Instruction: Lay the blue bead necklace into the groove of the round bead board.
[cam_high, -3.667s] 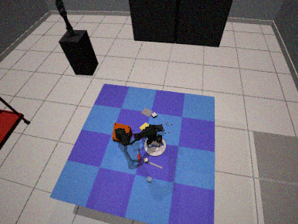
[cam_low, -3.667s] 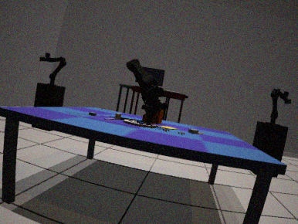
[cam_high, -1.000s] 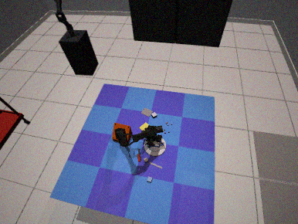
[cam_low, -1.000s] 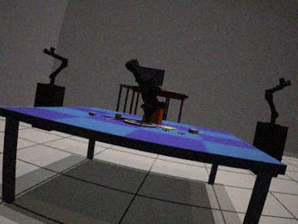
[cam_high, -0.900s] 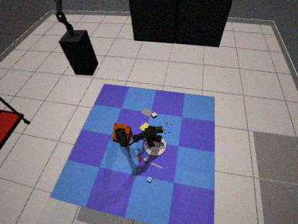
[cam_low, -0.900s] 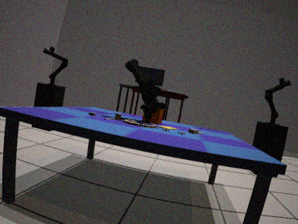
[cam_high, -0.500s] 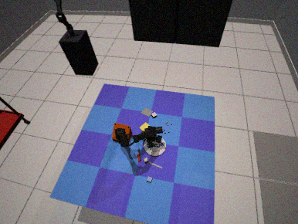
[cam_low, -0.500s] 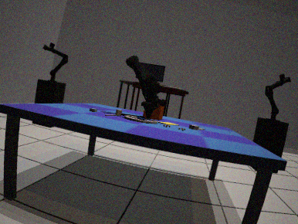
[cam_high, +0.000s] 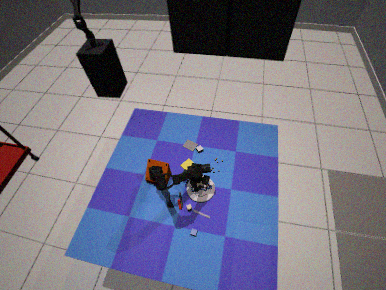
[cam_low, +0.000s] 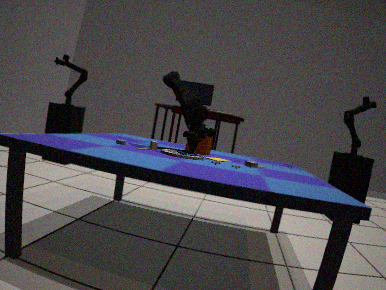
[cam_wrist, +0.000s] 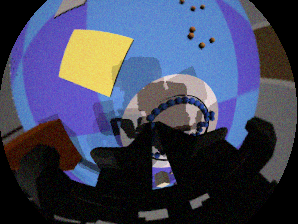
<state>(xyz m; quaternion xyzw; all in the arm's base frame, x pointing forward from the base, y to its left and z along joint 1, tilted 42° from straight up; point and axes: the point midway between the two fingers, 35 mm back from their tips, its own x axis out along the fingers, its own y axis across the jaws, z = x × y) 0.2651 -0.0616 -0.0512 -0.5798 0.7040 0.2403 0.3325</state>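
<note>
Now: the round white bead board 40 mm to the right of my gripper tip, 40 mm ahead of it and 10 mm below it. From my gripper tip the other things lie so: red-handled tool (160 mm to the right, 90 mm behind, 10 mm below); then yellow card (130 mm to the left, 70 mm behind, 10 mm below); then thin pale stick (220 mm to the right, 70 mm ahead, 10 mm below).
</note>
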